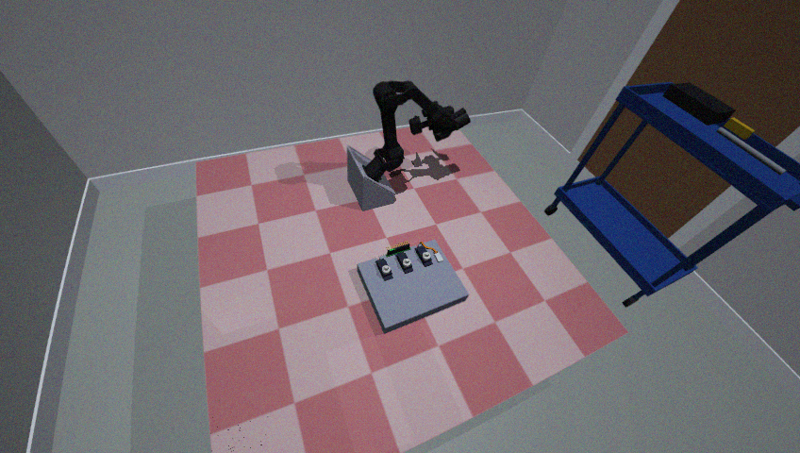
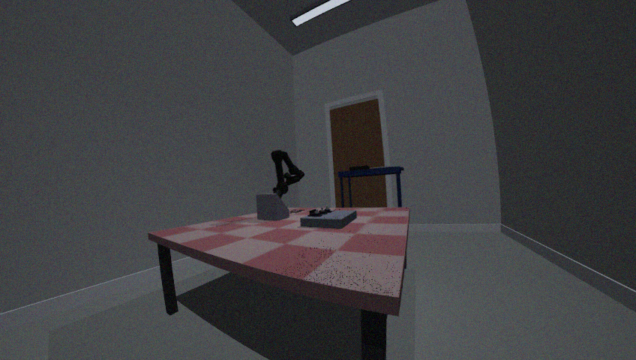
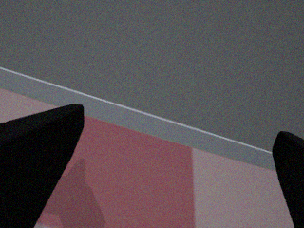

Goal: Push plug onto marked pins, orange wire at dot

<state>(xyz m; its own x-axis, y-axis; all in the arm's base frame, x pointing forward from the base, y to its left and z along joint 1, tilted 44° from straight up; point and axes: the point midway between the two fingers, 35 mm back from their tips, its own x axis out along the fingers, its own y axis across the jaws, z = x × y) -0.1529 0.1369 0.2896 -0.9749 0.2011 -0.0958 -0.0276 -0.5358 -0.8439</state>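
My gripper tip is 49 cm short of the green band, 33 cm to the left of it and 18 cm above it. The rest, counted from my gripper tip: grey printed holder (65 cm ahead, 30 cm to the right, 23 cm below).
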